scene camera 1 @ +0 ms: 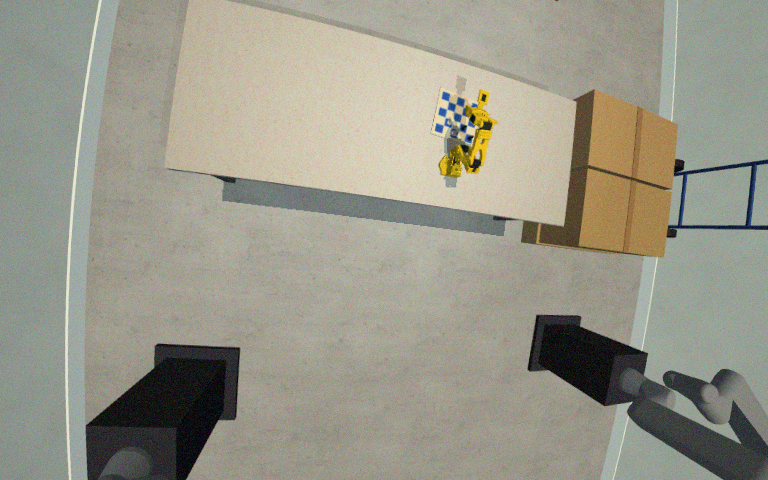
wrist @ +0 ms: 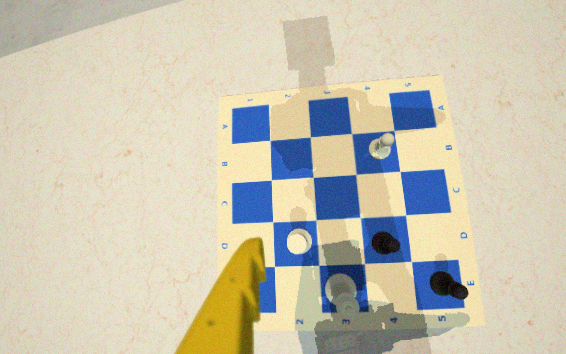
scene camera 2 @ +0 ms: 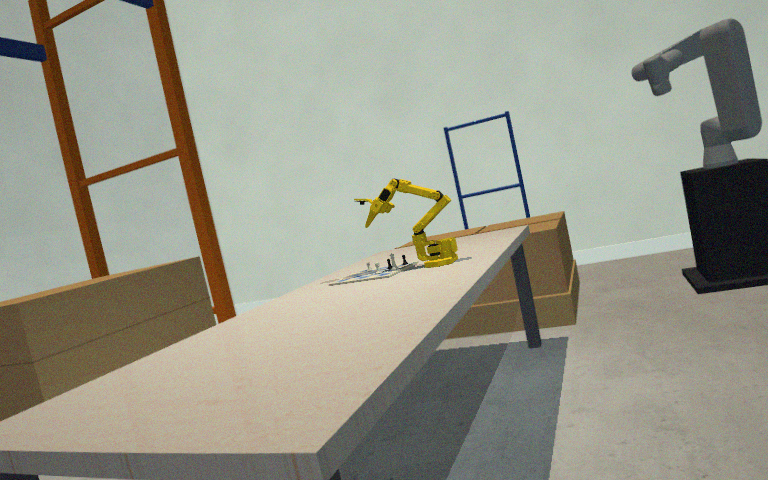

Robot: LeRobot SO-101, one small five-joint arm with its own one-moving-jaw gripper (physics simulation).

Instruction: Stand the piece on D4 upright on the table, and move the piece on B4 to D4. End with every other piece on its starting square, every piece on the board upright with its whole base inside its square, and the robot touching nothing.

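Seen in the pictures: hand, its tool point: (scene camera 1: 467, 106) (wrist: 263, 252) (scene camera 2: 366, 226); arm's base, origin of its link: (scene camera 1: 450, 162) (scene camera 2: 435, 264).
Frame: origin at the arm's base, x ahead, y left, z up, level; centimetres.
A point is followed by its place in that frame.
The white pawn-like piece (wrist: 381, 147) @(y -5.1, x 24.3, z 2.6 cm) (scene camera 2: 368, 265) @(y -5.0, x 24.5, z 2.6 cm) stands upright on B4. The black piece (wrist: 384, 243) @(y -3.6, x 16.8, z 2.8 cm) (scene camera 2: 389, 263) @(y -3.8, x 16.5, z 2.2 cm) stands upright on D4. A white piece (wrist: 299, 241) @(y 2.7, x 18.0, z 3.9 cm) is on D2, a taller pale piece (wrist: 340, 289) @(y 0.2, x 14.0, z 2.7 cm) (scene camera 2: 393, 260) @(y 0.4, x 13.2, z 3.5 cm) in shadow on E3, and a black piece (wrist: 442, 283) @(y -7.7, x 13.1, z 1.7 cm) (scene camera 2: 404, 259) @(y -7.8, x 12.7, z 2.2 cm) on E5; all look upright. They are on the blue and cream board (wrist: 224, 185) @(y 9.1, x 23.8, z 0.6 cm) (scene camera 1: 433, 133) @(y 9.8, x 11.4, z 0.5 cm). My gripper (wrist: 252, 260) (scene camera 2: 370, 218) is fully open, empty and high above the board; one notched jaw shows in the wrist view, over the D1 and E1 side. It touches no piece.
The board lies on the long pale table (scene camera 1: 311, 101) @(y 63.1, x 14.1, z 0.0 cm) (scene camera 2: 254, 350) @(y 74.6, x 14.7, z 0.0 cm), beside the arm's yellow base (scene camera 1: 451, 164) @(y 2.0, x -2.4, z 5.6 cm) (scene camera 2: 441, 257) @(y 1.5, x -2.7, z 2.0 cm). The arm's shadow falls over parts of the board. Brown boxes (scene camera 1: 606, 164) stand past the table's end. The taller E3 piece and the E5 piece are near D4.
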